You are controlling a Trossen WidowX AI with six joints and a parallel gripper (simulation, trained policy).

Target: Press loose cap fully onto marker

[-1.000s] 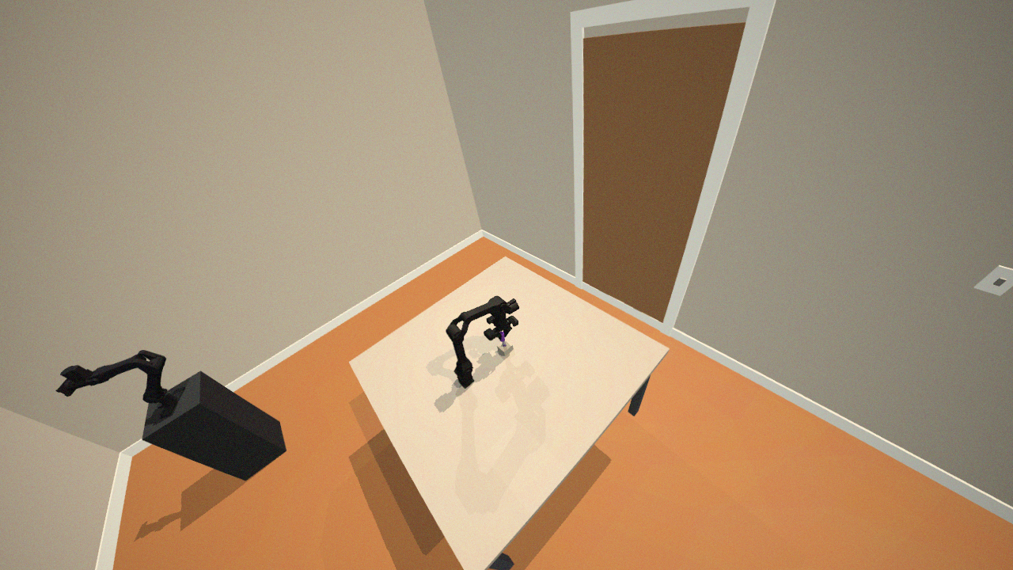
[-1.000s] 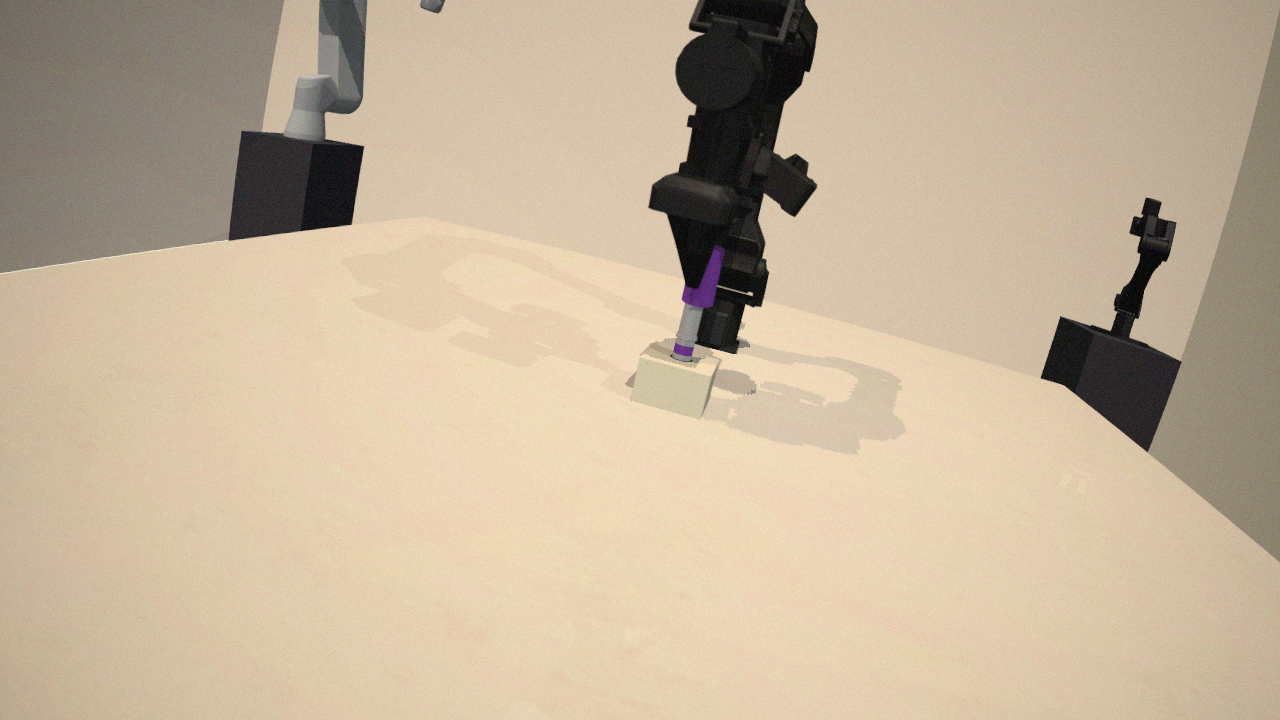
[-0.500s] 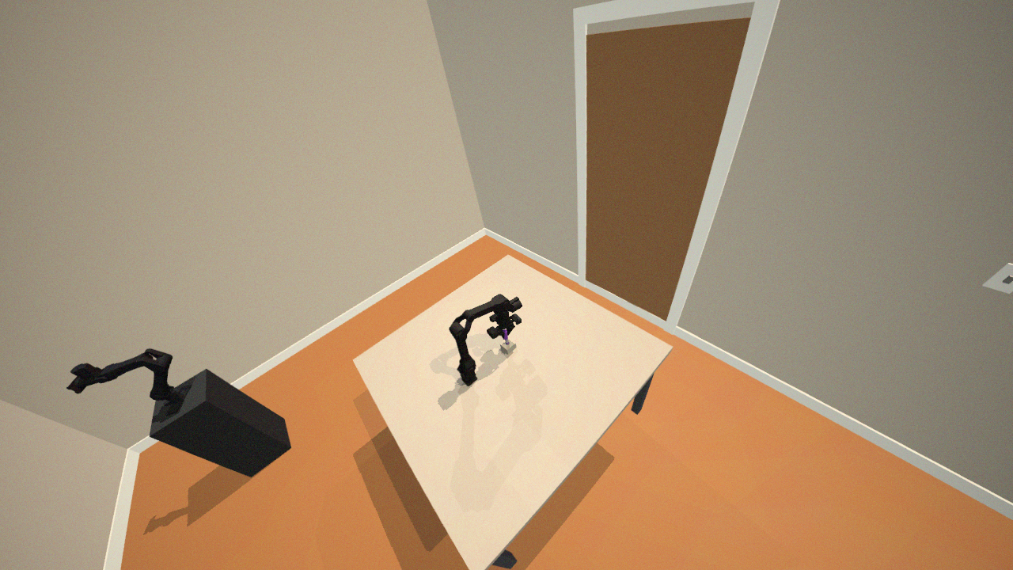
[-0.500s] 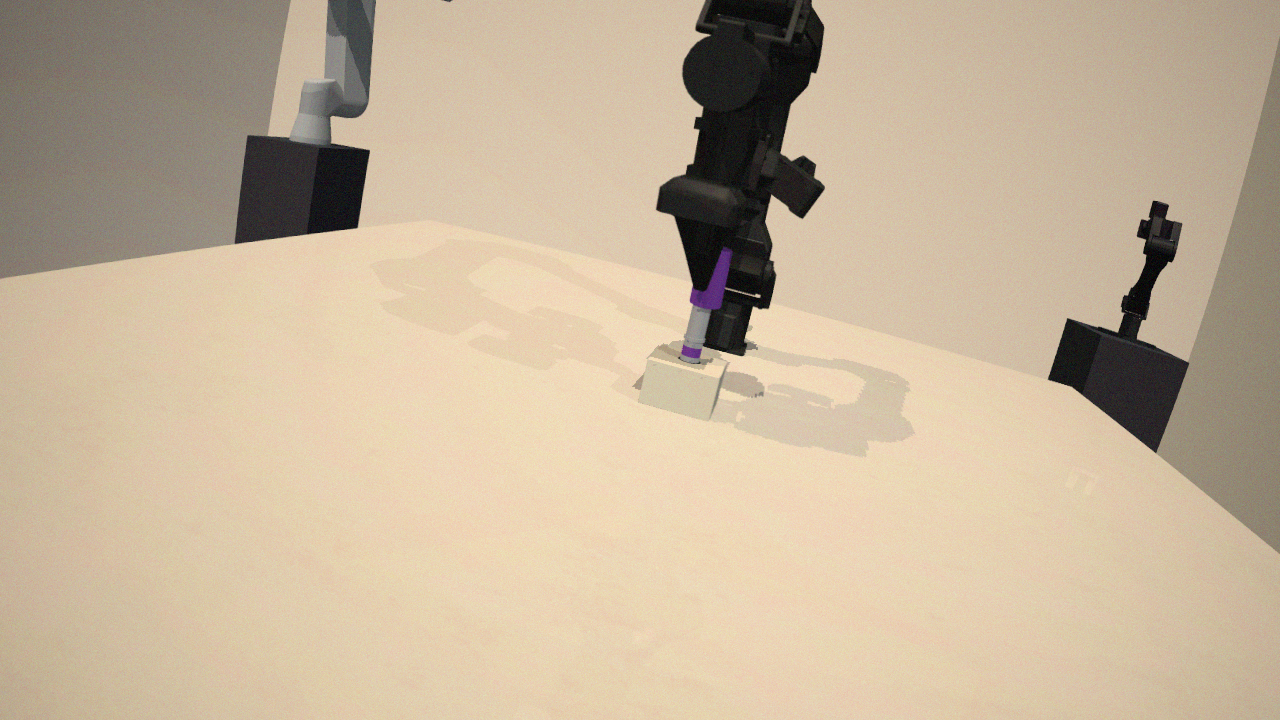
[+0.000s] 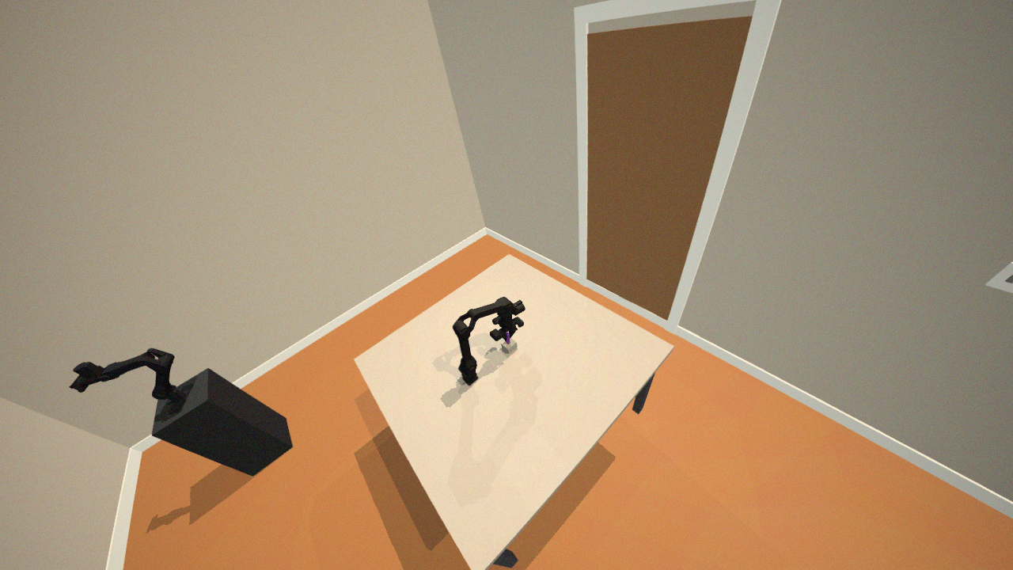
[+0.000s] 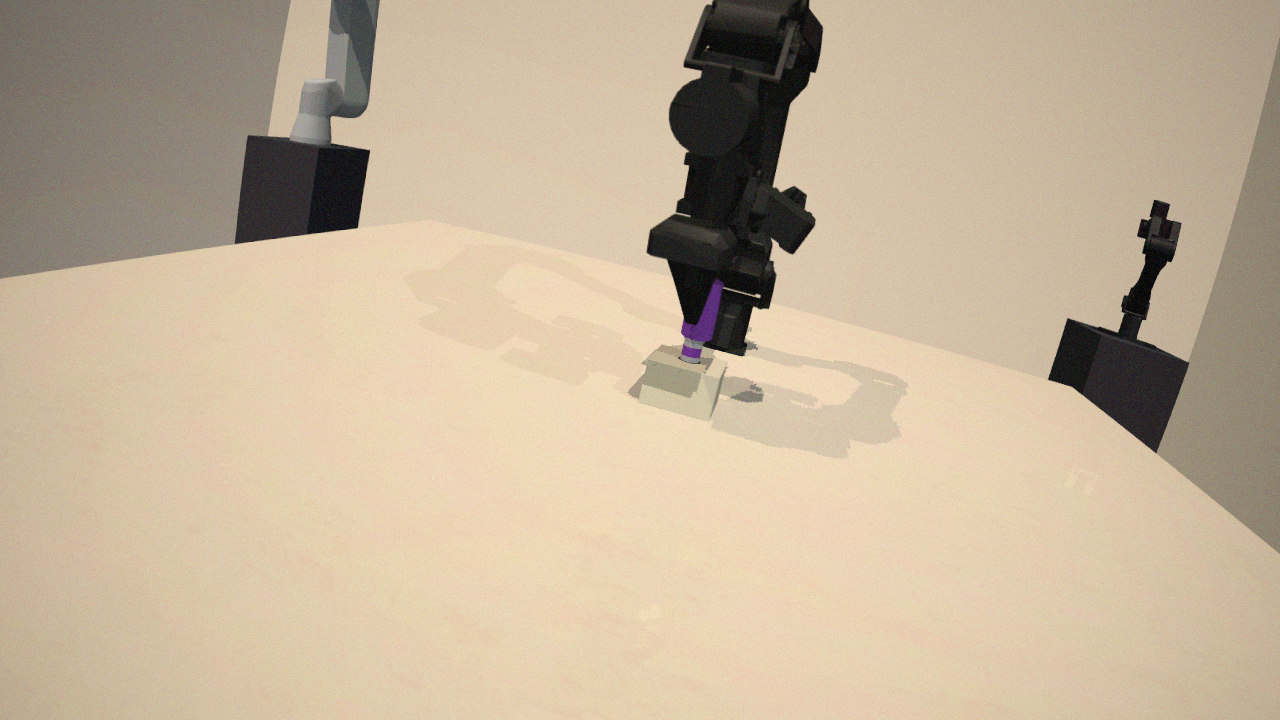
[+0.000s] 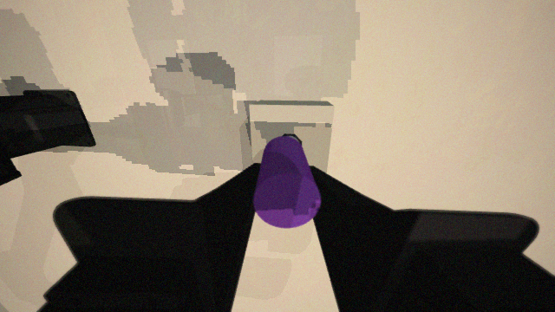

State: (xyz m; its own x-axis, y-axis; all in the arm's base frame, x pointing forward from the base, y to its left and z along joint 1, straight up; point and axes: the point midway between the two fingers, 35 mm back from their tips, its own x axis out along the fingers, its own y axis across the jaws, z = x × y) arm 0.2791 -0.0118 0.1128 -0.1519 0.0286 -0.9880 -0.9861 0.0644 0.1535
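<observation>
Right now my gripper tip is 10 mm below the purple cap. Also, from my gripper tip: pale holder block: 60 mm below.
</observation>
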